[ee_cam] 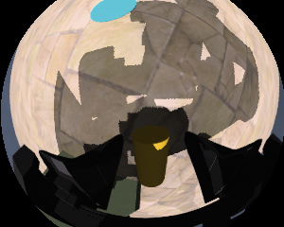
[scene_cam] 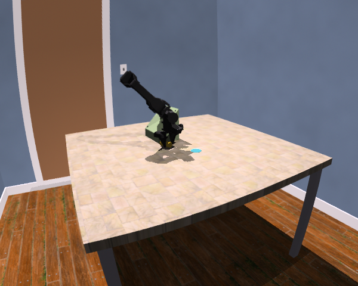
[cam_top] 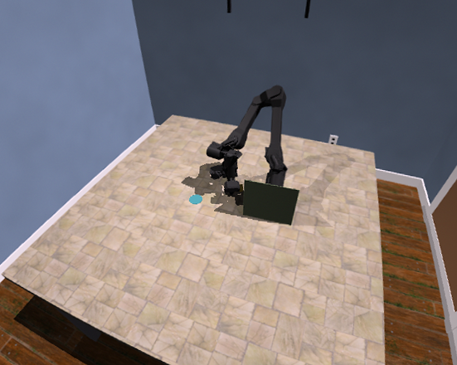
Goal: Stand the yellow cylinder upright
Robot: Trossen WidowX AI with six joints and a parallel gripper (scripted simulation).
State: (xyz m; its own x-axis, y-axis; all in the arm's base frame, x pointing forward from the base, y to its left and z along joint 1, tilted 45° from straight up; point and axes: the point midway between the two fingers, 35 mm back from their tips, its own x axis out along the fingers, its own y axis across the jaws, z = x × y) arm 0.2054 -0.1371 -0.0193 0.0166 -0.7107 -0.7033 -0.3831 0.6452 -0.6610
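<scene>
Now: hand 130 mm short of the cyan circle, 100 mm to the right of it and 40 mm above it. Round my hand: yellow tall cylinder (30 mm below, 20 mm behind, 10 mm to the right).
</scene>
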